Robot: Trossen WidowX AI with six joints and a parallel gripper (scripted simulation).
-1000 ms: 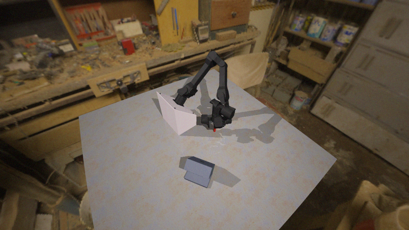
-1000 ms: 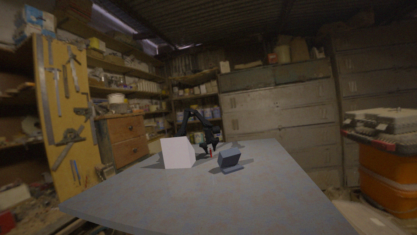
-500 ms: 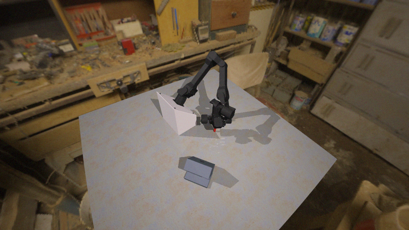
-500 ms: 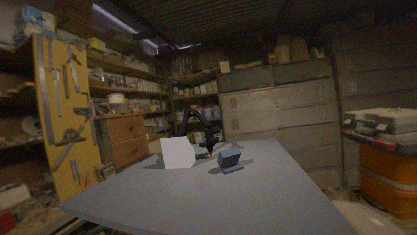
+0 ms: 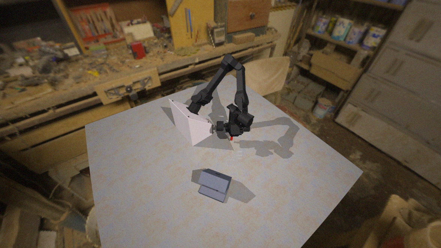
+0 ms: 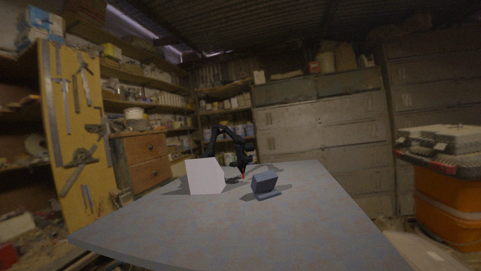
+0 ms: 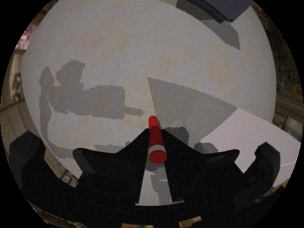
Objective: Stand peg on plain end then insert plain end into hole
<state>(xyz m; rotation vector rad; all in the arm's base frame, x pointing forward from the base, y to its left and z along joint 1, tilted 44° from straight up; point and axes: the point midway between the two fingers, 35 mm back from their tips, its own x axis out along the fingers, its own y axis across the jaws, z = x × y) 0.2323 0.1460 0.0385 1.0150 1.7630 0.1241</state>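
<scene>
Right now my gripper tip is 240 mm to the left of the grey sloped panel, 180 mm short of it and 10 mm below it. The rest, counted from my gripper tip: red peg 20 mm above.
</scene>
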